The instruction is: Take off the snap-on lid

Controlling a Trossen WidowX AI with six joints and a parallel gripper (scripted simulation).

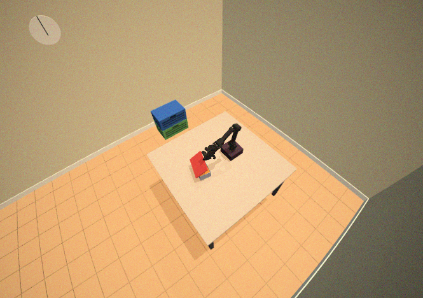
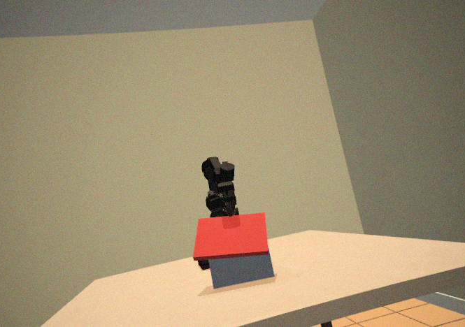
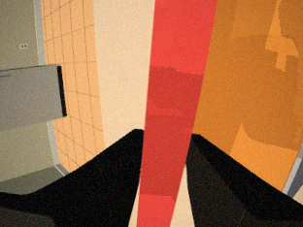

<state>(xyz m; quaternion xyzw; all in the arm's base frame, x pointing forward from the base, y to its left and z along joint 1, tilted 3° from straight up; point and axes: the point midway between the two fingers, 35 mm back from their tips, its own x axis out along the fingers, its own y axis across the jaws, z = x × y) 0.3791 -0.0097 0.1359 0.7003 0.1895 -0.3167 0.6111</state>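
My gripper tip is now 6 cm short of the red lid, 5 cm above it and 2 cm to the left of it. Also, from my gripper tip: grey-blue box: 16 cm below, 3 cm ahead.
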